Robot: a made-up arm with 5 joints.
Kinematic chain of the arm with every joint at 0, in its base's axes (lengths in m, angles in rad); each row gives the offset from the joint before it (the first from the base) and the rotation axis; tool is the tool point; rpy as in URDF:
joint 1: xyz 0 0 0.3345 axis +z
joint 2: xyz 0 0 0 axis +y
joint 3: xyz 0.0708 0 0.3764 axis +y
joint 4: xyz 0.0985 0 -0.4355 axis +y
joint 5: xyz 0.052 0 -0.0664 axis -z
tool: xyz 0 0 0 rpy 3.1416 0 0
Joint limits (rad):
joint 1: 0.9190..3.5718
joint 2: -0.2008..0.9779
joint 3: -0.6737..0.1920
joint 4: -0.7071..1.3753
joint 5: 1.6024..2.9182
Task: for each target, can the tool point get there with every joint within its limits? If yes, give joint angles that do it. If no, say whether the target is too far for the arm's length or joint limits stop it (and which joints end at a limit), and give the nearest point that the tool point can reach.
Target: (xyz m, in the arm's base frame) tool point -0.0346 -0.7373 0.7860
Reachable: no: joint limits stop it (at a limit: joint 1, joint 2, joint 3, joint 4) | nearest point -0.4158 -0.1908 0.5664 | short by 0.702 m
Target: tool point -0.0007 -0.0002 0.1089
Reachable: yes | joints 3.3526 0.8786 0.0013 0.5992 2.7426
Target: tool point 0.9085 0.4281 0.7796
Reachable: no: too far | nearest point 0.2827 0.3705 0.5533 | short by 0.668 m
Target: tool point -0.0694 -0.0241 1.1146
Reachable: no: joint limits stop it (at a limit: joint 2, joint 3, joint 4) | nearest point -0.4321 -0.1501 0.5664 | short by 0.669 m
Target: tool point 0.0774 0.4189 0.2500
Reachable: yes | joints 1.3880 0.1741 -0.5567 0.5912 2.0892
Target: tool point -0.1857 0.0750 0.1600
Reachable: yes | joints 2.7579 0.3731 -0.0053 -0.5256 2.4857
